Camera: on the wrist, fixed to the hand. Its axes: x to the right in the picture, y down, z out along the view.
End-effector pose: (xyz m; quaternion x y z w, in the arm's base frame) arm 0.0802 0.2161 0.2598 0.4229 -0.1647 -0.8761 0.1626
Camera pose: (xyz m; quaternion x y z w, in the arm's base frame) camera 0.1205 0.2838 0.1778 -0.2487 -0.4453 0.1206 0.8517
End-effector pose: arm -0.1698 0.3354 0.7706 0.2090 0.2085 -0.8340 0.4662
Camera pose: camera -0.2383 0.4135 0.7244 0.1295 -0.2617 0.4404 0.8490
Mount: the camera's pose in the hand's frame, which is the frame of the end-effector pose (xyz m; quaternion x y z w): 0.0039 -0.0895 -0.0700 0.0094 -0.0990 0.9950 0.0010
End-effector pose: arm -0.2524 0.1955 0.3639 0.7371 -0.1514 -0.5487 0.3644
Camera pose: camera -0.2025 0.2807 0.3075 -0.2008 -0.7748 0.2905 0.5244
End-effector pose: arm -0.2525 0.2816 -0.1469 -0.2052 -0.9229 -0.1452 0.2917
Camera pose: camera -0.2634 0.1774 -0.1027 -0.9302 0.1730 0.3191 0.0553
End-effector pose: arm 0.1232 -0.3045 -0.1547 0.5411 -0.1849 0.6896 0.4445
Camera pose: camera 0.1552 -0.2034 -0.1956 0.1110 0.5761 -0.3911 0.7091
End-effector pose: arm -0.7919 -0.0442 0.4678 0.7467 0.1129 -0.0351 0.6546
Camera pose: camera -0.8140 0.0358 0.3901 0.1158 -0.8080 0.5763 0.0397
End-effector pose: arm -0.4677 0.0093 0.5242 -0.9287 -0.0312 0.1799 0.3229
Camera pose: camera -0.4341 0.0394 0.6285 0.0111 -0.8937 -0.4137 0.1730
